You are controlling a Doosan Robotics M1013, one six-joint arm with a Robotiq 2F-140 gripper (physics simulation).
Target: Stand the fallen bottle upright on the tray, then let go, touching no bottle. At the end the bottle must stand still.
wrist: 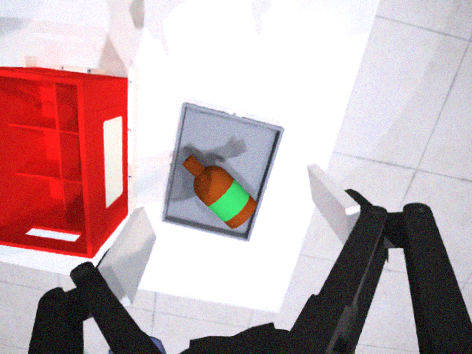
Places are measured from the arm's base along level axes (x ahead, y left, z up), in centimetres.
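Where they show: gripper, between the fingertips: (228,203).
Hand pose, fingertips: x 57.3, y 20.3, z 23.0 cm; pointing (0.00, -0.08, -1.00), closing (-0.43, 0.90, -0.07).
Note:
Things, the pixels of their centre, and the offset from my fingertips. "spot": a spot on its surface instead. Level surfaces: height alone.
- fallen bottle, middle of its body: (215,187) dz -29.5, dx +11.4, dy -1.9 cm
- grey tray, a spot on its surface: (200,124) spot: dz -33.2, dx +0.6, dy -7.1 cm
- red open-fronted shelf box, middle of its body: (61,155) dz -24.9, dx +9.1, dy -29.2 cm
- white table top, height of its surface: dz -33.7 cm
The fallen bottle (222,194), brown with a green band, lies on its side in the grey tray (200,124). Its neck points to the upper left in the view and its base lies near the tray's lower right corner. My gripper (228,203) is wide open and empty. Its two pale finger pads show left and right of the tray, and the bottle shows between them in the view, further from the camera and apart from both pads.
A red open-fronted shelf box (93,165) with a pale panel on its side stands left of the tray. The tray rests on a white table top (300,100). The table's right edge runs past the tray, with tiled floor (400,125) beyond it.

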